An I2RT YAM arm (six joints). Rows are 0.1 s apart.
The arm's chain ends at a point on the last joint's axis. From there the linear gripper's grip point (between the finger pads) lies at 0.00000 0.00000 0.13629 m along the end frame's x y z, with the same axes.
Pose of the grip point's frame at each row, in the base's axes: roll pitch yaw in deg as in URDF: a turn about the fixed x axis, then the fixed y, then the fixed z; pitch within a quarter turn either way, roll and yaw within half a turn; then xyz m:
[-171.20 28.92 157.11 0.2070 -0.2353 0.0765]
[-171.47 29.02 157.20 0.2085 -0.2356 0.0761]
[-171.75 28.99 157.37 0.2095 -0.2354 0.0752]
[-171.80 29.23 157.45 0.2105 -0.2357 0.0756]
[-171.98 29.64 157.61 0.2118 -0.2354 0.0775]
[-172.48 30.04 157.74 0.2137 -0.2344 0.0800]
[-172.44 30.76 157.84 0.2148 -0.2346 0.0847]
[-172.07 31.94 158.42 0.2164 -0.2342 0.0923]
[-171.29 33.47 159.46 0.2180 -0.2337 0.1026]
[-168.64 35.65 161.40 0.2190 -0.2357 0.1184]
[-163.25 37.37 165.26 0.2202 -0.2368 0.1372]
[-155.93 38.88 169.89 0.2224 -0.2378 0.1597]
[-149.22 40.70 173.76 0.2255 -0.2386 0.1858]
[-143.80 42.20 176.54 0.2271 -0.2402 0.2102]
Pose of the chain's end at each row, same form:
[-171.20 28.92 157.11 0.1551 -0.1908 0.1944]
[-171.47 29.02 157.20 0.1561 -0.1916 0.1940]
[-171.75 28.99 157.37 0.1567 -0.1922 0.1932]
[-171.80 29.23 157.45 0.1571 -0.1925 0.1933]
[-171.98 29.64 157.61 0.1573 -0.1924 0.1948]
[-172.48 30.04 157.74 0.1579 -0.1923 0.1970]
[-172.44 30.76 157.84 0.1576 -0.1919 0.2008]
[-172.07 31.94 158.42 0.1569 -0.1904 0.2069]
[-171.29 33.47 159.46 0.1557 -0.1883 0.2150]
[-168.64 35.65 161.40 0.1538 -0.1854 0.2270]
[-163.25 37.37 165.26 0.1536 -0.1787 0.2409]
[-155.93 38.88 169.89 0.1553 -0.1694 0.2566]
[-149.22 40.70 173.76 0.1572 -0.1610 0.2746]
[-143.80 42.20 176.54 0.1582 -0.1554 0.2917]

